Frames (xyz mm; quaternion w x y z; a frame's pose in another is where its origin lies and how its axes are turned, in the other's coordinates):
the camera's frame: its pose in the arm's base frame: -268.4 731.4 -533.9 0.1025 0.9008 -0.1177 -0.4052
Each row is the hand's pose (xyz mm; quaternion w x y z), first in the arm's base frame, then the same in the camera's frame.
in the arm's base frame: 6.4 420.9 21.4 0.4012 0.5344 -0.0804 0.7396
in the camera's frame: -123.4 415.4 -540.8 0.2323 -0.1870 0.9217 0.2479
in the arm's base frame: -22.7 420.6 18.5 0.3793 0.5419 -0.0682 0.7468
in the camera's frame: -140.0 418.7 -516.9 0.2325 -0.1706 0.9300 0.2279
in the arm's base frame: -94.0 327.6 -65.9 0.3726 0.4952 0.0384 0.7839
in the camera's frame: -98.9 492.7 -400.0 0.1621 -0.2082 0.9546 0.1385
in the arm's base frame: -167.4 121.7 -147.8 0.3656 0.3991 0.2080 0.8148
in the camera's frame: -27.6 675.1 -272.9 0.0423 -0.2768 0.9600 -0.0027
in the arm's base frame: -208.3 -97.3 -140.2 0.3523 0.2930 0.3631 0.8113
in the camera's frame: 5.4 890.8 -227.5 0.0714 0.3390 -0.9282 0.1357
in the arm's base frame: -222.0 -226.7 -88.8 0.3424 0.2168 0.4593 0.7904
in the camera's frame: -1.6 1030.1 -239.0 0.1439 0.3793 -0.8873 0.2195
